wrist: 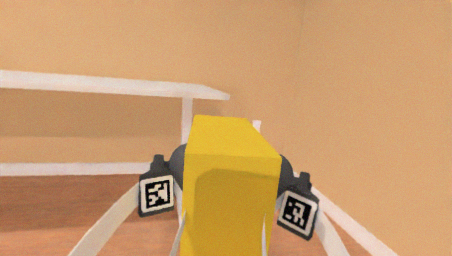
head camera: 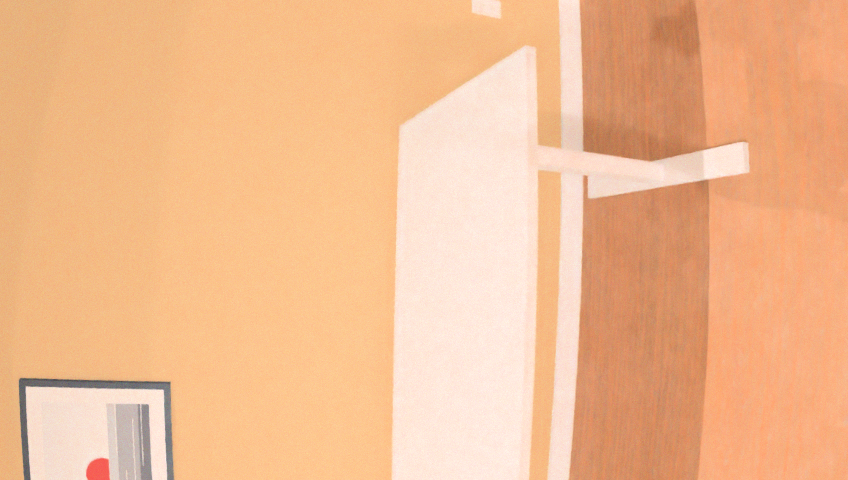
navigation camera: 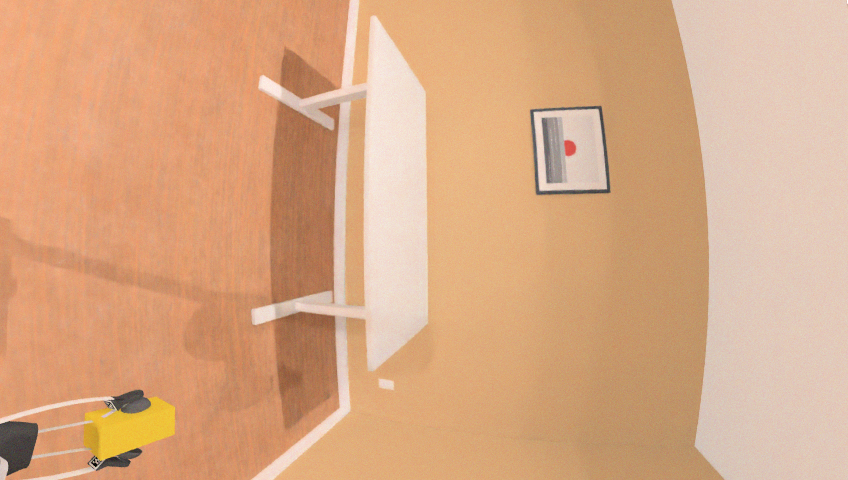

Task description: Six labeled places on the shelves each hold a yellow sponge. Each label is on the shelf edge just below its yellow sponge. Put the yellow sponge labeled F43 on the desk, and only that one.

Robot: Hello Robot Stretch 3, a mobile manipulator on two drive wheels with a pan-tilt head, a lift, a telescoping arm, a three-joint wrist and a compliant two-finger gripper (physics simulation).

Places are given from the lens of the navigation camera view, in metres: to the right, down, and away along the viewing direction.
my gripper (navigation camera: 144,425): -0.43, 0.29, 0.33
yellow sponge (navigation camera: 120,432): -0.41, 0.26, 0.28
white desk (navigation camera: 395,168): -0.13, -0.33, 1.35
framed picture (navigation camera: 570,154): 0.88, -0.51, 1.61
The marked spots on the framed picture and the yellow sponge are 2.01 m apart.
